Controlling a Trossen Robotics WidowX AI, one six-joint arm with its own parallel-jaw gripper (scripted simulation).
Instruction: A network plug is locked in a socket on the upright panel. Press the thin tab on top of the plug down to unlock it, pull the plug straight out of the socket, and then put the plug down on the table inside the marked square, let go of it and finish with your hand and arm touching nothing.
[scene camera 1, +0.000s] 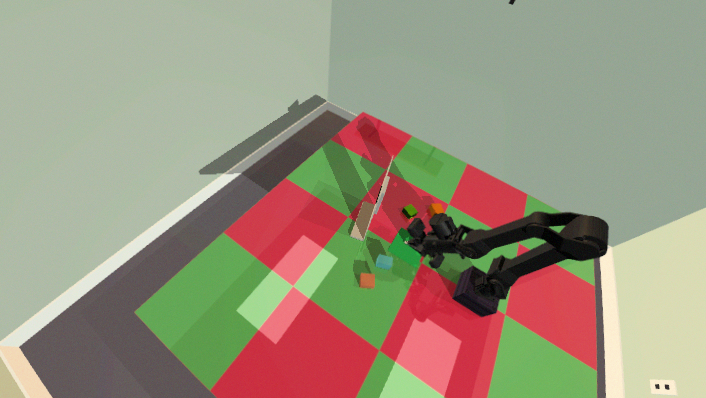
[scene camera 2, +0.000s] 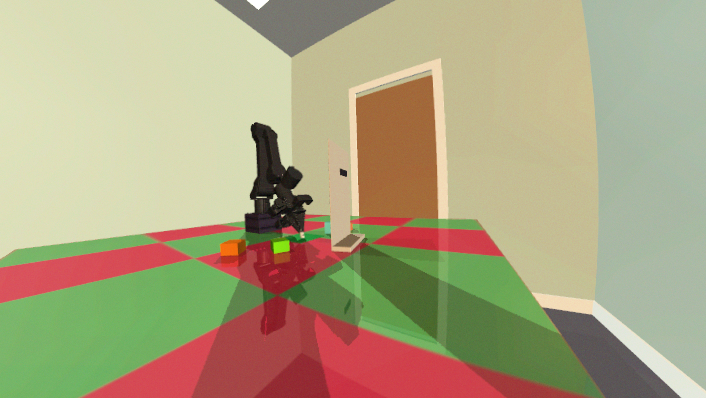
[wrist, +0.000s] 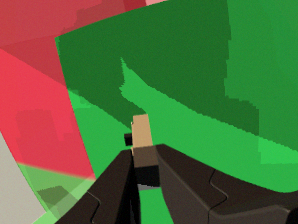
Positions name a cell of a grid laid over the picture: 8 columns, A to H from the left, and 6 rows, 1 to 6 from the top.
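My gripper (scene camera 2: D4) (scene camera 1: E4) (wrist: D5). Network plug (wrist: D5). Beige panel (scene camera 2: D4). Green square (wrist: F3).
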